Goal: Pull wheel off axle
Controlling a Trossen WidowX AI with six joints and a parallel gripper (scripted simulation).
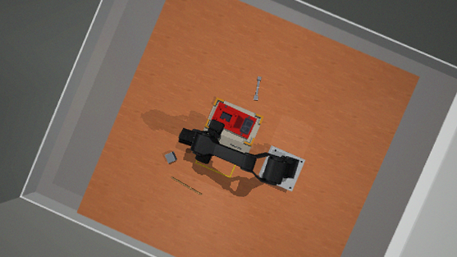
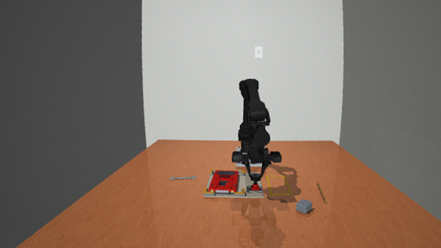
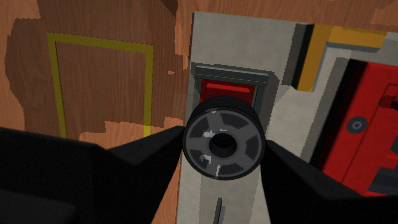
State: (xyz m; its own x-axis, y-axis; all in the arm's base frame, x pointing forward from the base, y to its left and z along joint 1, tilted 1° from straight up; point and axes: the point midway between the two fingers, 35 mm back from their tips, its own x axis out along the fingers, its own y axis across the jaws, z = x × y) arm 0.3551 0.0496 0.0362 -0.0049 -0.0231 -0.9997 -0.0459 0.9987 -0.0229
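Now: gripper tip 2 cm above the axle. Also, from my gripper tip: wheel: right at my gripper tip; then thin dark rod: 2 cm ahead, 27 cm to the left, 5 cm below.
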